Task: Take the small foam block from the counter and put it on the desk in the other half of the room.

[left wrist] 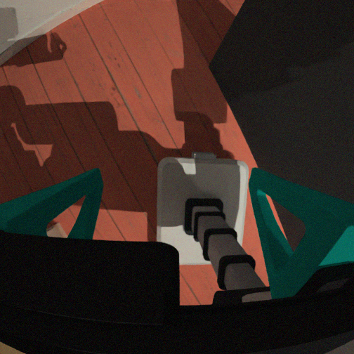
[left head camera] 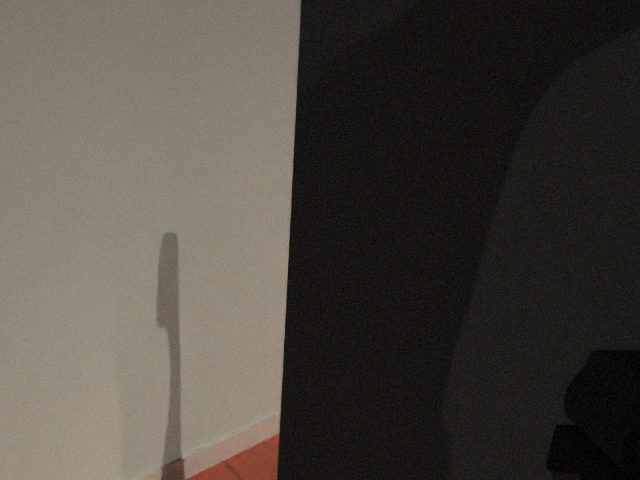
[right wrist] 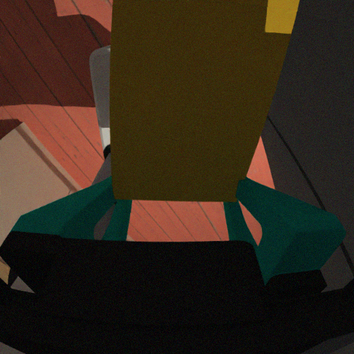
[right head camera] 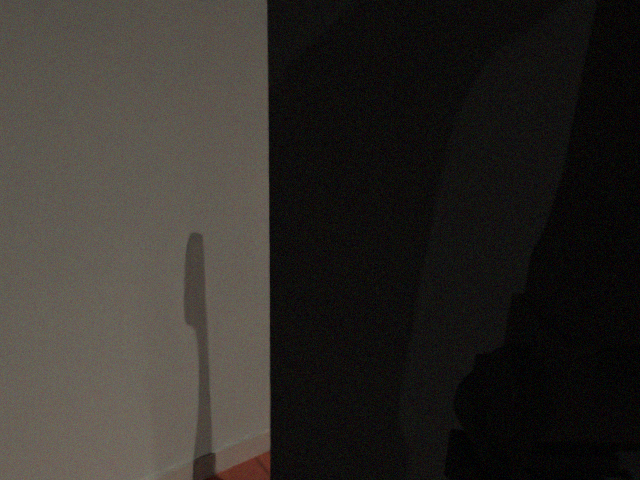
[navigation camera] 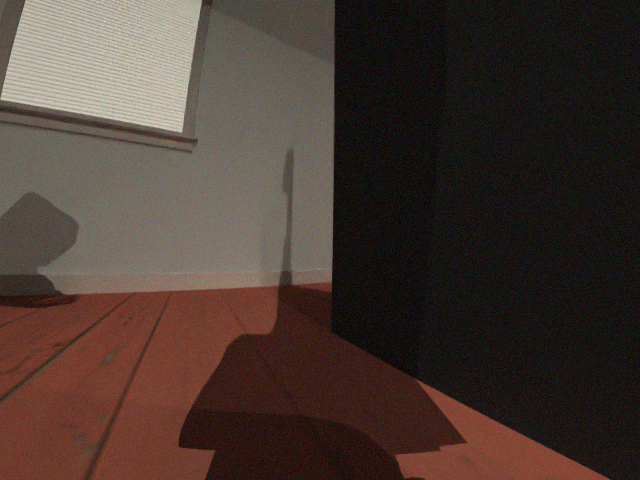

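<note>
The foam block is a large yellow-brown shape in the right wrist view, dark in shade with a bright yellow patch at its top right corner. My right gripper is shut on the foam block, which sits between its green fingertips and reaches up past the top of the view. My left gripper is open, its green fingers wide apart above the robot's base, with no object between them. In both head views part of the right arm shows dark at the lower right; its fingers do not show there. The counter and the desk cannot be made out.
A tall dark panel stands close at the right. A pale wall with a blind-covered window lies beyond. The pale robot base stands on red floorboards.
</note>
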